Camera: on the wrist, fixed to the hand. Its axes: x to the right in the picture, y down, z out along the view.
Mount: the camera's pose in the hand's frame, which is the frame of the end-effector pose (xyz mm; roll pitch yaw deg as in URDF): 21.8 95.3 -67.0 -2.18 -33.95 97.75
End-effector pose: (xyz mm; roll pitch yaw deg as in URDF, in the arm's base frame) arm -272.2 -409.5 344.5 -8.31 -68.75 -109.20
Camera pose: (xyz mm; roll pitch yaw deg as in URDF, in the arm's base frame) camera -219.4 -515.3 335.8 -68.77 -3.04 7.25
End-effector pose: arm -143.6 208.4 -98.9 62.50 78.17 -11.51
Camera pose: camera -67.2 298.4 -109.2 93.61 -18.17 -18.51
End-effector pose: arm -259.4 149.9 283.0 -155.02 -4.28 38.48
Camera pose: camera -172.2 72.7 305.1 179.74 59.24 -56.89
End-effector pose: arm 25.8 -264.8 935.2 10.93 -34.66 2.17
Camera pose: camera 66.8 -156.9 908.4 -45.20 -31.04 127.25
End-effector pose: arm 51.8 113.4 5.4 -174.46 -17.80 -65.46
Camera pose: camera -39.0 68.4 66.8 -159.99 39.72 -148.92
